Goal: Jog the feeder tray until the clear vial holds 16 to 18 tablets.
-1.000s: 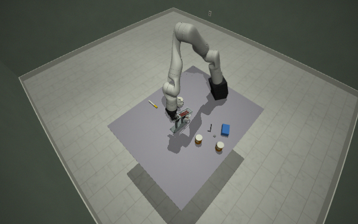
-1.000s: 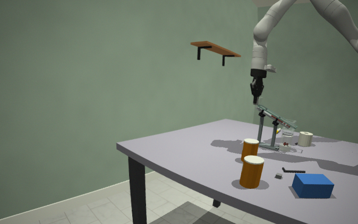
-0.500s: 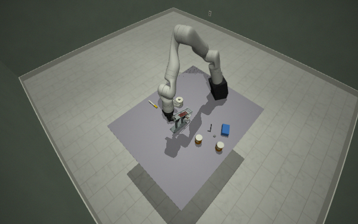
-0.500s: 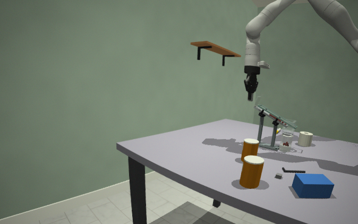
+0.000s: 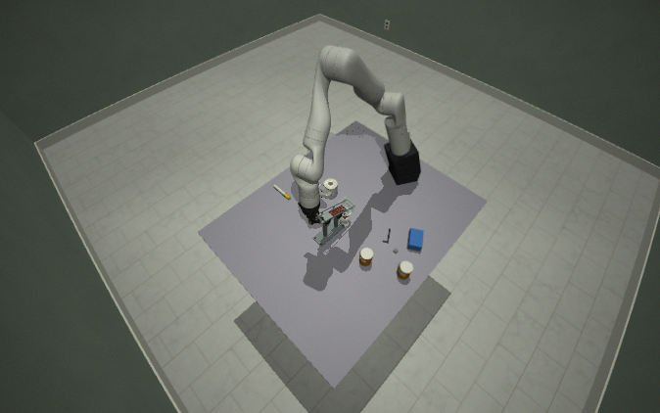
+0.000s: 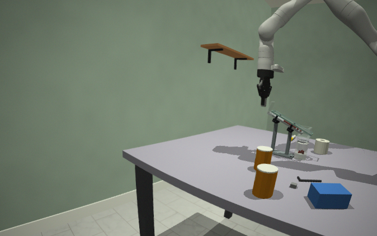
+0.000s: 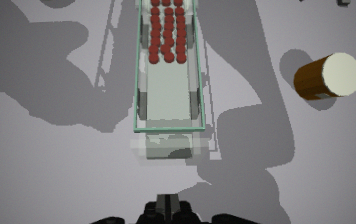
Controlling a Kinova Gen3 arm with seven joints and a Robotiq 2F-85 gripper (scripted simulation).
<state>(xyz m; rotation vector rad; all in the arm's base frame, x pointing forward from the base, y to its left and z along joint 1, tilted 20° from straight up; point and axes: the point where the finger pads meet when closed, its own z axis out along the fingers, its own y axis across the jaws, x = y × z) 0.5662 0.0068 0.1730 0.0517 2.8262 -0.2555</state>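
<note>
Now: hand 10 cm past the feeder tray, 6 cm above it and 1 cm to the right of it. From my hand the other things lie so: clear vial 20 cm behind, 17 cm below, 1 cm to the left; yellow pen 32 cm to the right, 20 cm below, 10 cm behind; white roll 28 cm behind, 18 cm below, 16 cm to the right.
</note>
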